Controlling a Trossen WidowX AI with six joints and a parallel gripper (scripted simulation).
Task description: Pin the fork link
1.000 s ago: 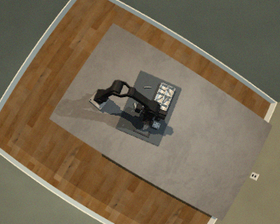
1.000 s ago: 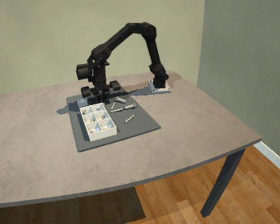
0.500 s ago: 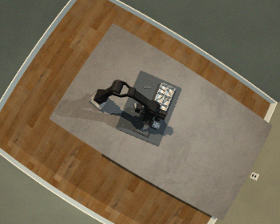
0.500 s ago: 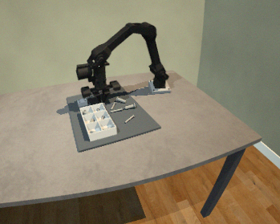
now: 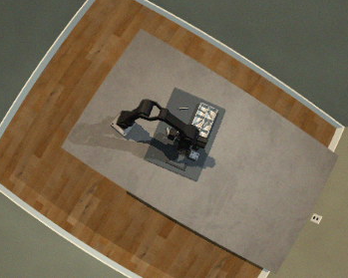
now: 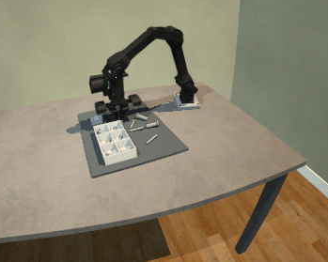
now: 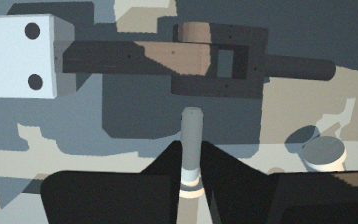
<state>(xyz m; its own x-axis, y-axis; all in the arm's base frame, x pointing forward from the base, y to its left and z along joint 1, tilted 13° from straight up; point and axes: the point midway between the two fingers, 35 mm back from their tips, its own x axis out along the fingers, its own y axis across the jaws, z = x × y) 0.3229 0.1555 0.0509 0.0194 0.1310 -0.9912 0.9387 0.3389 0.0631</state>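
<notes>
Now: hand 30 mm short of the eye plate, 40 mm to the left of it and 30 mm above it. The rest, counted from my hand: dark bar: 90 mm ahead, 120 mm to the right, 40 mm below; then pale block: 110 mm ahead, 20 mm to the right, 20 mm below; then dark mat: 20 mm behind, 40 mm to the left, 50 mm below.
</notes>
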